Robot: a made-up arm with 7 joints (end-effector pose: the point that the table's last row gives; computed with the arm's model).
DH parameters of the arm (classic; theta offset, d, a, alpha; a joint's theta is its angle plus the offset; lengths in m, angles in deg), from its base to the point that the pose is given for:
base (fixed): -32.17 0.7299 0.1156 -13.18
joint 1: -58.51 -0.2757 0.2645 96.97
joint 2: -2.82 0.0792 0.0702 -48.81
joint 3: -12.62 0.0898 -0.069 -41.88
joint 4: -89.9 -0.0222 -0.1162 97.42
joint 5: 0 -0.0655 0.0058 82.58
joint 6: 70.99 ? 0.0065 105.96
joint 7: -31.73 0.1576 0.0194 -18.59
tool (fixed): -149.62 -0.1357 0 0
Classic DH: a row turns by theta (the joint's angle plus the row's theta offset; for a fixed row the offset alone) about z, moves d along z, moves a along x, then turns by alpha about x.
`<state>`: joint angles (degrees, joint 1 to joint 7).
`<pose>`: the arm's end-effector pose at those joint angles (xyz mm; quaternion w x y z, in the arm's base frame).
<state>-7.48 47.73 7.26 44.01 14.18 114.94 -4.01</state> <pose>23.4 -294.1 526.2 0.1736 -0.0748 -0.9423 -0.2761</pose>
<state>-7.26 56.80 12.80 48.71 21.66 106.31 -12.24</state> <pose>8.4 -290.9 500.4 0.2942 -0.0696 -0.9370 -0.1750</pose>
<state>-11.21 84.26 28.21 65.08 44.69 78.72 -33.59</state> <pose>-48.4 -307.6 441.2 0.5820 -0.3046 -0.7536 0.0221</pose>
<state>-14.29 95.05 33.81 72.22 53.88 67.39 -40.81</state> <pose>-76.7 -320.5 424.8 0.6140 -0.4712 -0.6307 0.0570</pose>
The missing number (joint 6, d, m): 0.0443
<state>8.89 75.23 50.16 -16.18 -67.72 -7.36 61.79</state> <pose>53.2 -385.5 560.2 0.3832 0.1272 -0.2115 0.8901</pose>
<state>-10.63 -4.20 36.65 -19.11 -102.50 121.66 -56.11</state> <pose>-17.6 -420.7 538.4 0.6470 -0.7168 0.0630 0.2521</pose>
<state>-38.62 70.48 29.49 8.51 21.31 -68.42 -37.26</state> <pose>-84.6 -285.8 566.4 0.6780 -0.1453 -0.0728 -0.7169</pose>
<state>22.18 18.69 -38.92 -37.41 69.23 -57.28 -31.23</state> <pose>73.7 -516.2 559.2 0.0937 0.4732 0.2022 -0.8523</pose>
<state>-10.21 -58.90 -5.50 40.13 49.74 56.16 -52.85</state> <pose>-19.5 -455.4 543.8 0.0618 0.2675 -0.0040 -0.9616</pose>
